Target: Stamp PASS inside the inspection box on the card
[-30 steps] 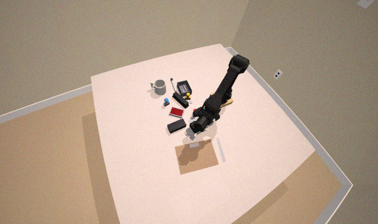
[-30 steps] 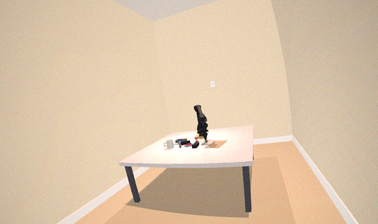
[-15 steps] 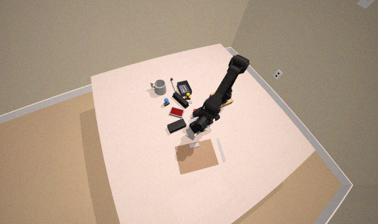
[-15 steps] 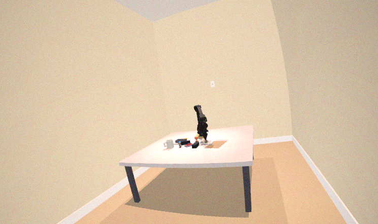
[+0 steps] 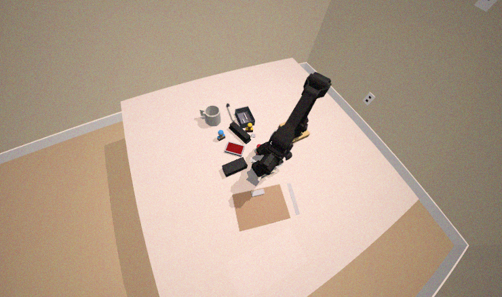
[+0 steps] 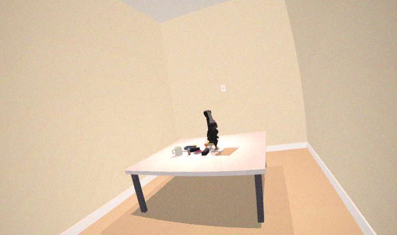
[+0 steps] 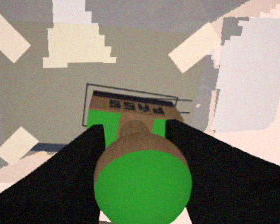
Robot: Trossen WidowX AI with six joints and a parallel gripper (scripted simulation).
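Now: gripper tip 2 cm short of the cream card and 3 cm above it. From my gripper tip the other things lie so: black box (15 cm ahead, 7 cm to the right, 1 cm below); grey ruler (4 cm behind, 18 cm to the left, 2 cm below); red-knobbed stamp (11 cm to the right).
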